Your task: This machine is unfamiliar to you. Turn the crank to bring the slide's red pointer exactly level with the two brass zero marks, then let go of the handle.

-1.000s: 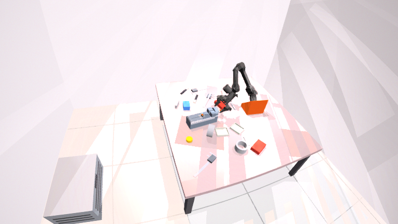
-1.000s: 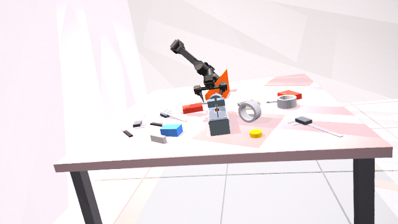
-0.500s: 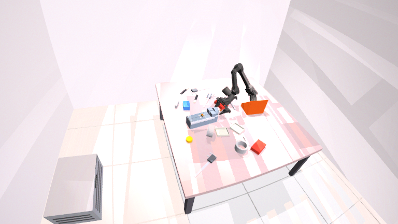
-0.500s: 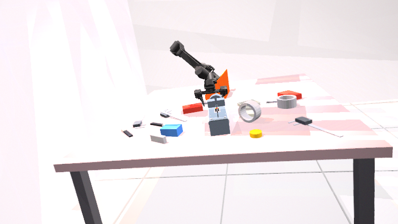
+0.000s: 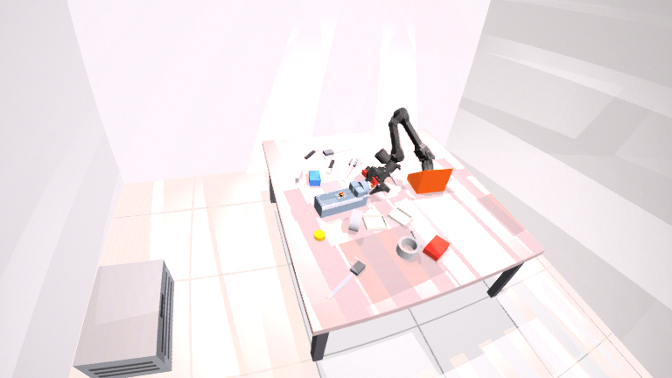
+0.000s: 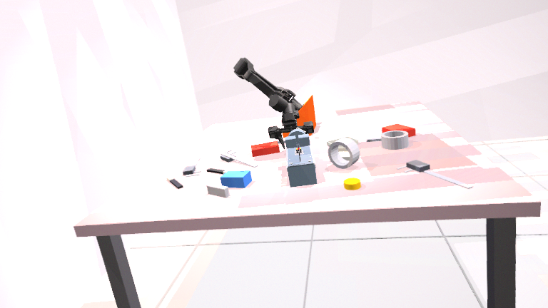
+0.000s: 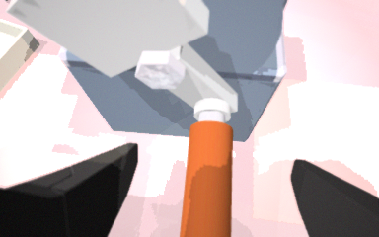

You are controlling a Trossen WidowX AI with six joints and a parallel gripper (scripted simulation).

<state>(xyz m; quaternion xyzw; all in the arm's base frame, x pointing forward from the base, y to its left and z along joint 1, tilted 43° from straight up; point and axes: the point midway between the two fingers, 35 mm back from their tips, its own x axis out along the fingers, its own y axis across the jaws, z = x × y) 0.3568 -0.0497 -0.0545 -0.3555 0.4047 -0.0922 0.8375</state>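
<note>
The orange handle lies 20 mm behind my gripper tip and 20 mm above it. Round my gripper tip: red pointer: 160 mm ahead, 40 mm to the left, 40 mm above; yellow disc: 310 mm ahead, 220 mm to the left, 30 mm below; blue block: 230 mm ahead, 180 mm to the right, 20 mm below.
</note>
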